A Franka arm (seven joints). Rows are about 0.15 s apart.
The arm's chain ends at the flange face. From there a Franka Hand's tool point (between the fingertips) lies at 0.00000 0.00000 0.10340 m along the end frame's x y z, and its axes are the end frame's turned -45 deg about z.
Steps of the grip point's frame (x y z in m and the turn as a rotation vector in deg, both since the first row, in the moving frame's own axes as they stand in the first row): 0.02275, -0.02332, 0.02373, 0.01, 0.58, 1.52; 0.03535, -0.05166, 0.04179, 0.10, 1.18, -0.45; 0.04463, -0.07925, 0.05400, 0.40, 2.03, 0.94; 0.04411, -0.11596, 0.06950, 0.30, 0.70, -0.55; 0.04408, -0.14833, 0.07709, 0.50, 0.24, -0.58; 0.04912, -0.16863, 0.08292, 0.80, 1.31, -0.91; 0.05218, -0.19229, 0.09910, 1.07, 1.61, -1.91; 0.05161, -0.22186, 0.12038, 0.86, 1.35, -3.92
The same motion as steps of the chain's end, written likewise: -0.00114, -0.03183, 0.02374, 0.42, 0.40, 1.52; -0.01290, -0.05989, 0.04181, 0.91, 0.76, -0.45; -0.02658, -0.08451, 0.05407, 1.72, 1.15, 0.94; -0.05131, -0.11191, 0.06951, 0.71, 0.28, -0.55; -0.07338, -0.13511, 0.07709, 0.52, -0.18, -0.58; -0.08514, -0.15128, 0.08296, 1.49, 0.36, -0.91; -0.09970, -0.16944, 0.09916, 1.90, 0.38, -1.91; -0.12091, -0.19053, 0.12042, 1.56, 0.35, -3.92
